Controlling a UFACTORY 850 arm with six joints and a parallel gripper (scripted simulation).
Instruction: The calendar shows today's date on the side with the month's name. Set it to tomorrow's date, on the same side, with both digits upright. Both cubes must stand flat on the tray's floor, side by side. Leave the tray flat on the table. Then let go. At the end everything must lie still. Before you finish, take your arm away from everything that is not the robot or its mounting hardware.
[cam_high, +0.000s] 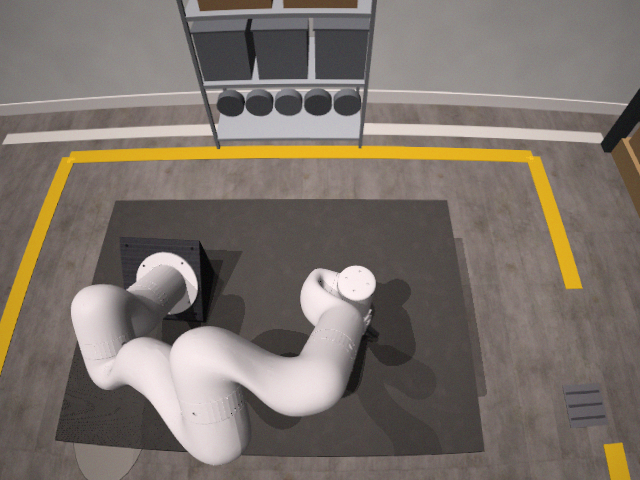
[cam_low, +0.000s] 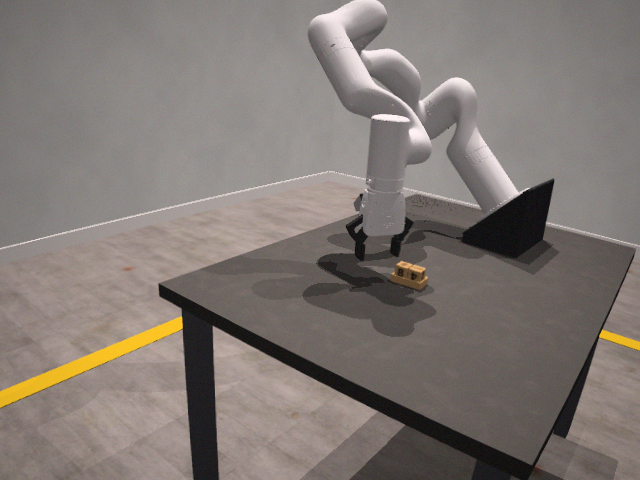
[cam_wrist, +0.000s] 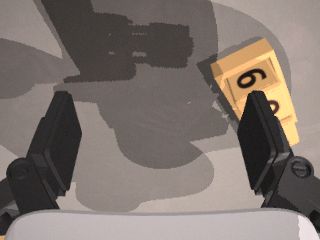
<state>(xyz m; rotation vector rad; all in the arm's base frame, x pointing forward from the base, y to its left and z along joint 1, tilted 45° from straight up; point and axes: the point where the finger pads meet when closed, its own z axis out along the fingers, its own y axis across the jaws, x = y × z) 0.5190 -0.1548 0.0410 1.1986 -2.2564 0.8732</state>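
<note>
The calendar cube lies 50 mm to the left of my hand, 50 mm behind it and 40 mm below it. Also, from my hand: wooden tray: 70 mm to the left, 60 mm below, 50 mm behind.
</note>
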